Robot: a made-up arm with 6 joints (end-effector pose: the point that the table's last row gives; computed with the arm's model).
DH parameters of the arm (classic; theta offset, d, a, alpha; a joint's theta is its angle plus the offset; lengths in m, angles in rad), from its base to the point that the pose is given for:
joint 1: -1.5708 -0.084 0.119 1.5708
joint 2: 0 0.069 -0.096 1.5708
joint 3: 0 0.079 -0.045 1.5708
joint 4: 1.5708 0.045 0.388 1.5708
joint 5: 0 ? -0.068 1.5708
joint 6: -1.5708 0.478 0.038 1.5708
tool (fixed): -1.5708 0.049 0 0
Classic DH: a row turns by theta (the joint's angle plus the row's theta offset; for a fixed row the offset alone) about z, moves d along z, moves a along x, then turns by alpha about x.
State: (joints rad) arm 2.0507 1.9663 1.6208 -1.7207 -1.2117 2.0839
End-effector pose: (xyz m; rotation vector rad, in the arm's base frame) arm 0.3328 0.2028 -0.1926 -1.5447 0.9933 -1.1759
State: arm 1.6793 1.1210 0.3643 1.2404 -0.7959 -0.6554
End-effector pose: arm 0.0351 -0.2381 -0.2507 0.2471 0.9511 1.3250
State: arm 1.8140 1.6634 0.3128 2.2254 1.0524 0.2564
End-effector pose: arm -0.2569 -0.2379 -0.8353 1.3051 -0.5290 1.1774
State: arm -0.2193 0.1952 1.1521 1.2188 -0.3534 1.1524
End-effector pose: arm 0.1052 0.4129 -0.1835 -0.0544 0.0028 -1.0448
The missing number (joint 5, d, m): -0.096
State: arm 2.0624 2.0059 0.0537 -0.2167 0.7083 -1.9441
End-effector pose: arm 0.9019 -0.0220 0.1587 -0.5467 -0.1240 2.6560
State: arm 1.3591 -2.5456 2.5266 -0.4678 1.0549 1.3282
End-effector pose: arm -0.0467 0.0288 0.8229 -1.6533 1.0881 1.6764
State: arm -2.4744 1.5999 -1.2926 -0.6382 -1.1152 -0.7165
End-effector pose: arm 0.0896 0.2958 -0.1804 0.4205 2.6356 -1.3595
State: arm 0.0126 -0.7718 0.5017 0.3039 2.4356 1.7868
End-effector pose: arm 0.4573 0.5648 -0.4279 -0.8500 -0.1438 -2.6487
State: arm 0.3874 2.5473 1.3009 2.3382 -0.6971 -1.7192
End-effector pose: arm 0.0543 -0.4470 -0.2430 1.0204 0.7648 1.0737
